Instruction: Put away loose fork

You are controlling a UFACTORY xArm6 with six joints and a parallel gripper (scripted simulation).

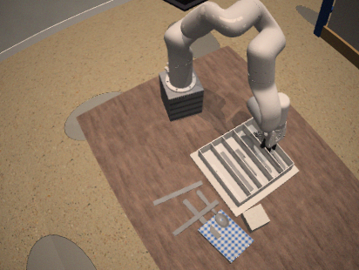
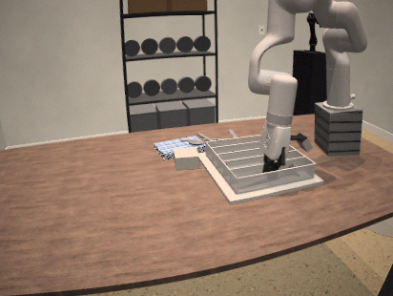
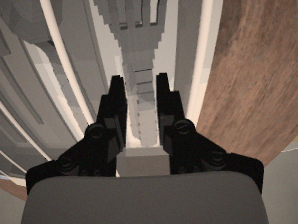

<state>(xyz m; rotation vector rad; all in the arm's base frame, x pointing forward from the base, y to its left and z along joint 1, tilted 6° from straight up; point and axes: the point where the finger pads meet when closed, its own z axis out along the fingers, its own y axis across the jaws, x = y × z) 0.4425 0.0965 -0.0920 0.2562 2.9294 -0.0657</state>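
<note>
Now: the tray 110 mm to the right of my hand and 30 mm behind it. Round my hand: box: 270 mm to the right, 160 mm ahead, 30 mm below.
</note>
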